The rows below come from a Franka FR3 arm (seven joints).
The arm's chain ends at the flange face. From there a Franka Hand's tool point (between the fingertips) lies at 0.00 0.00 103.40 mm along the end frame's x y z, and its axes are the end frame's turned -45 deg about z.
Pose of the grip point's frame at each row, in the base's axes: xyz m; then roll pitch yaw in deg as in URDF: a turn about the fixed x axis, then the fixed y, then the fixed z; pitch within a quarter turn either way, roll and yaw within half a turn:
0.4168 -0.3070 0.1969 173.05 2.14 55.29
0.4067 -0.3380 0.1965 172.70 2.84 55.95
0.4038 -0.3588 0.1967 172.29 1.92 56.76
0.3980 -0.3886 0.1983 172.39 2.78 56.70
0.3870 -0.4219 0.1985 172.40 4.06 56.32
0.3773 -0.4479 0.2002 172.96 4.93 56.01
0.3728 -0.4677 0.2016 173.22 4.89 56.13
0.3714 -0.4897 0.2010 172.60 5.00 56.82
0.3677 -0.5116 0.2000 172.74 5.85 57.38
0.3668 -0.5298 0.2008 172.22 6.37 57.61
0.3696 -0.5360 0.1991 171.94 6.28 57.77
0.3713 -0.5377 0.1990 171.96 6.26 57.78
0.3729 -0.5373 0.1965 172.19 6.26 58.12
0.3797 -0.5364 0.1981 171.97 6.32 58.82
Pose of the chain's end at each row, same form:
0.4087 -0.2967 0.2995 173.56 -3.39 10.61
0.3987 -0.3264 0.2989 172.82 -3.14 11.33
0.3941 -0.3483 0.2991 173.18 -4.08 12.13
0.3893 -0.3769 0.3007 172.64 -3.40 12.10
0.3796 -0.4083 0.3007 171.75 -2.48 11.77
0.3717 -0.4335 0.3024 171.54 -1.47 11.42
0.3675 -0.4536 0.3039 171.75 -1.31 11.51
0.3651 -0.4749 0.3031 171.23 -1.67 12.27
0.3623 -0.4958 0.3020 170.74 -0.96 12.83
0.3611 -0.5127 0.3026 170.00 -0.96 13.13
0.3633 -0.5188 0.3009 169.87 -1.21 13.32
0.3650 -0.5205 0.3008 169.90 -1.22 13.33
0.3669 -0.5204 0.2983 170.06 -1.05 13.64
0.3732 -0.5193 0.2999 169.86 -1.17 14.37

